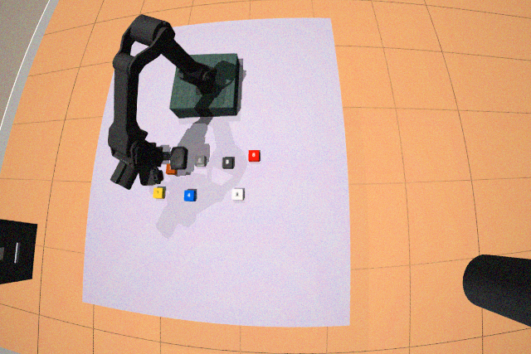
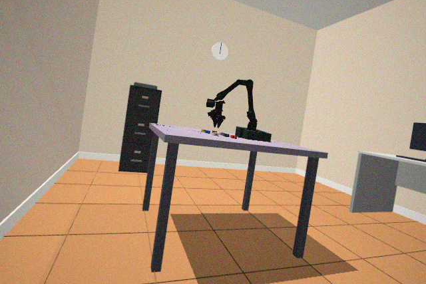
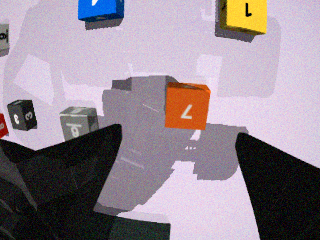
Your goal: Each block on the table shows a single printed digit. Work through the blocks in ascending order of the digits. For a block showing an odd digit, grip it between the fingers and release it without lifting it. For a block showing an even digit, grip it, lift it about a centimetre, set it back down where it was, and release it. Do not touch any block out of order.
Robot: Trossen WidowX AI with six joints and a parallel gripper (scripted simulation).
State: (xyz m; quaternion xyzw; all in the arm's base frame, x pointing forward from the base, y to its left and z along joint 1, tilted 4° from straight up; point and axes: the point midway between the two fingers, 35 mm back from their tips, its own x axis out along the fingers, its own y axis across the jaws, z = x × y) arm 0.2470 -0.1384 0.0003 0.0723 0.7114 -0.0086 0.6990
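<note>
Right now my gripper tip is 10 mm past the red block, 270 mm to the right of it and 40 mm above it. From my gripper tip the other things lie so: white block (110 mm ahead, 210 mm to the left, 40 mm below); dark grey block (10 mm ahead, 190 mm to the left, 40 mm below).
</note>
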